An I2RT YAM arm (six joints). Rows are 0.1 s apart.
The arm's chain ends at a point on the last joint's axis. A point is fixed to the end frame.
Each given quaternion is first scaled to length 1.
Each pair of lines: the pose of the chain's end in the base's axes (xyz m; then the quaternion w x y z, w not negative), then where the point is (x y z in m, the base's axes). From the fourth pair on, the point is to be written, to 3 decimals.
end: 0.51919 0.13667 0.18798 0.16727 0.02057 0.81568 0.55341
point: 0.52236 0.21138 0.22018
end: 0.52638 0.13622 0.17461 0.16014 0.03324 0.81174 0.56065
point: 0.53112 0.21021 0.20826
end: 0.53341 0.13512 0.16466 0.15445 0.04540 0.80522 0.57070
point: 0.53962 0.20809 0.20025
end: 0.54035 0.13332 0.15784 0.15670 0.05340 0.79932 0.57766
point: 0.548 0.205 0.195
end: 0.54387 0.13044 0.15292 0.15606 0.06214 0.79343 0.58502
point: 0.552 0.202 0.191
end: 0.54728 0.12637 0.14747 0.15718 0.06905 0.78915 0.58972
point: 0.557 0.197 0.187
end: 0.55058 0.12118 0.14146 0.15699 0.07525 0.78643 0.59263
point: 0.561 0.191 0.182
